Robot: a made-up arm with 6 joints.
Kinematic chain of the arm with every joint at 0, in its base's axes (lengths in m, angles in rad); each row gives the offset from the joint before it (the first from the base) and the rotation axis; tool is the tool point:
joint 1: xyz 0 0 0.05 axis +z
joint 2: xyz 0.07 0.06 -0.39 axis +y
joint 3: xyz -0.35 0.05 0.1 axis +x
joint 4: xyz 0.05 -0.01 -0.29 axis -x
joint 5: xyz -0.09 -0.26 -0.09 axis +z
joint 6: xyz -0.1 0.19 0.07 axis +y
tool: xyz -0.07 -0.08 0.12
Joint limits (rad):
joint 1: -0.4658..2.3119
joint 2: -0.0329..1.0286
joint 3: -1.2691..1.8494
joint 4: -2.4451..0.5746
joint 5: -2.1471..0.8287
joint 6: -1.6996..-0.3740
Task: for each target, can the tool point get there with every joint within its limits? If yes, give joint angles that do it. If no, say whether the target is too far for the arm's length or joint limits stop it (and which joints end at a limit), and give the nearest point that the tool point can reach.
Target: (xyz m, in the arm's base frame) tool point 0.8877 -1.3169 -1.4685
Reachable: no: too far | nearest point 0.2956 -0.5709 -0.8151 | short by 1.155 m
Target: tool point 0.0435 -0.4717 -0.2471
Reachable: yes | joints 1.3034 0.2523 -0.9597 0.2004 -0.6206 -1.0613
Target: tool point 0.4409 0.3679 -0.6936
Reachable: no: joint limits stop it (at a limit: joint 1, joint 2, joint 5, joint 6) | nearest point 0.2802 0.1100 -0.5035 | short by 0.358 m
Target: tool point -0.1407 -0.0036 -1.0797
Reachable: no: joint limits stop it (at a limit: joint 2, joint 5, joint 6) | nearest point -0.1459 -0.0037 -0.7140 | short by 0.366 m
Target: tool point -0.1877 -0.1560 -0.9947
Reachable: no: joint limits stop it (at a limit: joint 2, joint 5, joint 6) | nearest point -0.1537 -0.1277 -0.7098 | short by 0.288 m
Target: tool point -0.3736 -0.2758 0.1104
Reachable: yes | joints 0.0422 0.8817 -0.7429 -0.4689 0.0884 -0.9306
